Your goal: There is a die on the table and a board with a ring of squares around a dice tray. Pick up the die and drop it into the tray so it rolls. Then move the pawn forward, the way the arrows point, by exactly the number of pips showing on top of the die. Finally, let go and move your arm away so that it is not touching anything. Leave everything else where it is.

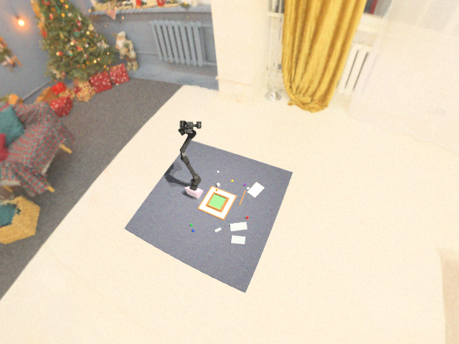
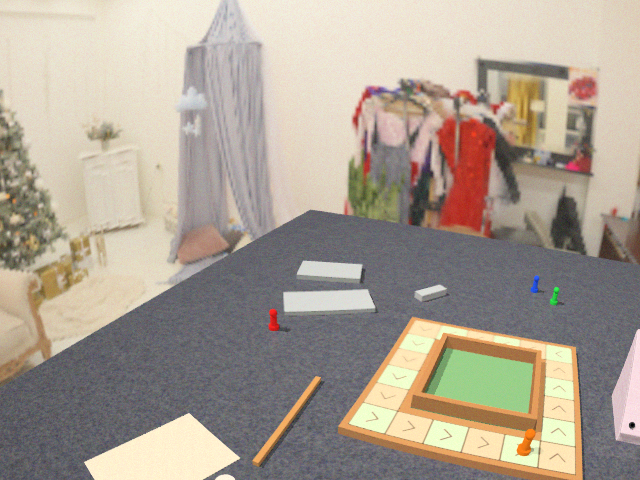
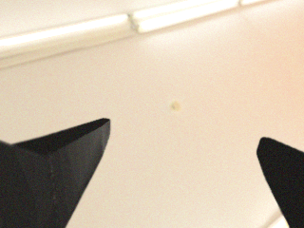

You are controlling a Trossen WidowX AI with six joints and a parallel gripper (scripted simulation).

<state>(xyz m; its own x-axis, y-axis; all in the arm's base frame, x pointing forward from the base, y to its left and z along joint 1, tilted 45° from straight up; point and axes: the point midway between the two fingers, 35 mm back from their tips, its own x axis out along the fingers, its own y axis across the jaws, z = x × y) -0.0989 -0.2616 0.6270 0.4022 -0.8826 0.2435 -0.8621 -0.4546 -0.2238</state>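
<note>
My gripper tip is now 73 cm above the white die, 18 cm short of it and 7 cm to the left of it. From my gripper tip the other things lie so: orange pawn (71 cm below, 19 cm ahead, 14 cm to the right); green tray (74 cm below, 26 cm to the right, 24 cm ahead); yellow piece (74 cm below, 30 cm ahead, 3 cm to the left).
</note>
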